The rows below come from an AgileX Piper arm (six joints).
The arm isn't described. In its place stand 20 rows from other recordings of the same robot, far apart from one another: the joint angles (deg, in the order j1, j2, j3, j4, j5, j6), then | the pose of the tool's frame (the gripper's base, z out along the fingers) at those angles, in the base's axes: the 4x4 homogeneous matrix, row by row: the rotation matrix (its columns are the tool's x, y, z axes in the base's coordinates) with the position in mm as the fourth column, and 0 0 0 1 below.
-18.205, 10.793, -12.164, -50.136, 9.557, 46.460 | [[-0.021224 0.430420 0.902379 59.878], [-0.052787 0.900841 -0.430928 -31.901], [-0.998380 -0.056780 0.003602 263.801], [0 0 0 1]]
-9.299, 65.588, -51.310, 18.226, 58.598, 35.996 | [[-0.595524 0.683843 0.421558 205.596], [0.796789 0.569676 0.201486 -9.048], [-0.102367 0.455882 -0.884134 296.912], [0 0 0 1]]
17.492, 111.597, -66.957, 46.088, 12.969, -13.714 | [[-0.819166 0.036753 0.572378 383.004], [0.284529 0.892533 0.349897 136.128], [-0.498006 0.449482 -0.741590 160.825], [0 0 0 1]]
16.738, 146.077, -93.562, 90.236, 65.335, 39.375 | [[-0.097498 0.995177 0.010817 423.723], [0.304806 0.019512 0.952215 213.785], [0.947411 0.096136 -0.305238 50.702], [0 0 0 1]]
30.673, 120.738, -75.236, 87.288, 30.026, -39.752 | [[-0.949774 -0.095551 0.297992 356.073], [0.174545 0.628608 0.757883 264.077], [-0.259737 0.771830 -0.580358 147.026], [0 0 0 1]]
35.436, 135.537, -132.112, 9.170, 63.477, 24.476 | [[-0.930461 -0.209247 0.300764 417.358], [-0.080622 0.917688 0.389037 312.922], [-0.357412 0.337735 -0.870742 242.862], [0 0 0 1]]
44.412, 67.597, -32.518, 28.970, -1.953, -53.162 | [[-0.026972 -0.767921 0.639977 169.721], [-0.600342 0.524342 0.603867 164.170], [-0.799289 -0.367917 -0.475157 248.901], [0 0 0 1]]
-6.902, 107.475, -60.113, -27.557, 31.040, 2.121 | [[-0.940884 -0.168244 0.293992 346.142], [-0.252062 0.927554 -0.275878 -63.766], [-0.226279 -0.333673 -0.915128 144.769], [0 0 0 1]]
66.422, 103.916, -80.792, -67.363, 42.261, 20.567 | [[0.149321 -0.555487 0.818008 214.656], [-0.918676 0.228031 0.322547 350.632], [-0.365702 -0.799647 -0.476263 287.362], [0 0 0 1]]
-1.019, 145.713, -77.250, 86.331, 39.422, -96.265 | [[-0.854217 -0.409810 0.319951 415.820], [-0.132567 0.766728 0.628135 50.282], [-0.502731 0.494149 -0.709280 -28.881], [0 0 0 1]]
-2.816, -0.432, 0.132, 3.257, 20.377, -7.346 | [[-0.260876 0.010542 0.965315 52.851], [-0.062091 0.997687 -0.027675 -0.797], [-0.963374 -0.067157 -0.259618 180.897], [0 0 0 1]]
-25.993, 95.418, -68.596, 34.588, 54.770, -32.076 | [[-0.882748 0.096448 0.459840 316.945], [0.252732 0.922526 0.291671 -107.591], [-0.396083 0.373689 -0.838734 251.353], [0 0 0 1]]
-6.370, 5.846, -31.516, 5.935, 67.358, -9.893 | [[-0.591623 -0.044364 0.804993 1.172], [-0.066444 0.997771 0.006156 8.607], [-0.803472 -0.049845 -0.593252 282.995], [0 0 0 1]]
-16.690, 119.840, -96.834, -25.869, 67.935, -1.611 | [[-0.994639 0.101277 -0.020885 399.712], [0.100762 0.903820 -0.415881 -158.258], [-0.023243 -0.415755 -0.909179 209.391], [0 0 0 1]]
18.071, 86.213, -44.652, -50.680, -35.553, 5.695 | [[0.282557 -0.666016 0.690351 285.636], [-0.500452 0.511622 0.698420 136.258], [-0.818358 -0.542831 -0.188746 258.438], [0 0 0 1]]
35.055, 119.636, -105.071, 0.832, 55.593, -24.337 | [[-0.445293 -0.829548 0.336993 377.856], [-0.806672 0.535012 0.251082 266.450], [-0.388580 -0.160038 -0.907410 246.786], [0 0 0 1]]
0.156, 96.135, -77.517, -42.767, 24.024, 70.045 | [[-0.340543 0.463499 0.818046 391.891], [0.477457 0.834770 -0.274215 -24.089], [-0.809979 0.297200 -0.505576 315.962], [0 0 0 1]]
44.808, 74.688, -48.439, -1.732, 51.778, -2.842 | [[-0.629201 -0.744297 0.223893 165.345], [-0.721178 0.666490 0.188929 161.195], [-0.289842 -0.042592 -0.956126 248.164], [0 0 0 1]]
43.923, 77.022, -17.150, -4.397, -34.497, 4.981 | [[-0.268753 -0.716185 0.644089 156.900], [-0.226037 0.696912 0.680604 156.596], [-0.936312 0.037326 -0.349181 182.644], [0 0 0 1]]
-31.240, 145.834, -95.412, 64.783, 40.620, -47.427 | [[-0.725098 0.351788 0.592012 436.055], [0.616235 0.715191 0.329781 -201.812], [-0.307389 0.603942 -0.735368 19.535], [0 0 0 1]]
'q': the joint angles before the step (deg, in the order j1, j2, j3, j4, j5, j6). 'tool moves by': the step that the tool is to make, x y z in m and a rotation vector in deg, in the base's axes. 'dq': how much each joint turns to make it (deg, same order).
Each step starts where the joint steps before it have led.
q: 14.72 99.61 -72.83 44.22 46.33 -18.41
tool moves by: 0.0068 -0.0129 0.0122 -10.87 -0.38 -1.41
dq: 0.01 -0.01 -4.94 -17.01 3.13 11.07
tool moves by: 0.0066 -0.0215 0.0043 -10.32 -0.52 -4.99
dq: -0.89 0.01 -2.28 -15.08 1.81 10.06
